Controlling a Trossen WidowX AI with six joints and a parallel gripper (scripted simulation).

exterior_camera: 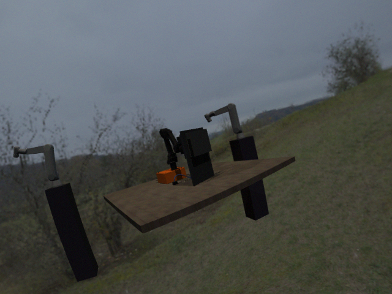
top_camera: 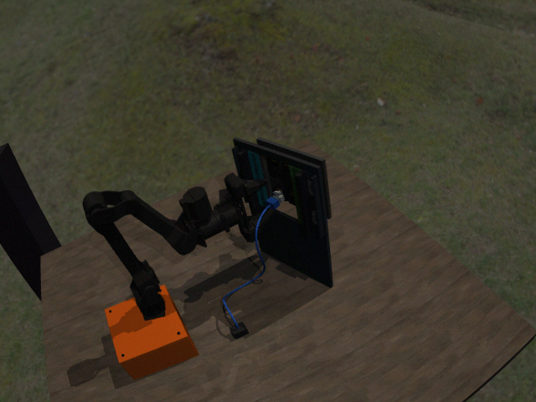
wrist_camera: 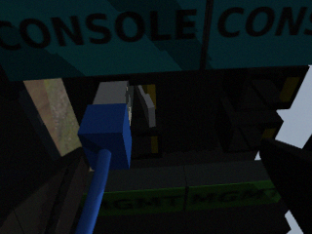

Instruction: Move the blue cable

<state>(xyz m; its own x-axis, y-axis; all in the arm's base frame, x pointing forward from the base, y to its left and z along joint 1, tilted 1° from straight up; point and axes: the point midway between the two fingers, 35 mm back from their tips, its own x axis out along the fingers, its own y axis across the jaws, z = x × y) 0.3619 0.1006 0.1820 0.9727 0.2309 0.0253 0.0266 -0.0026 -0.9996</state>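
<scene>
My gripper tip is 2 cm short of the blue plug, 2 cm to the right of it and 2 cm above it. Round my gripper tip: black anchor block: 19 cm behind, 18 cm to the right, 27 cm below.
</scene>
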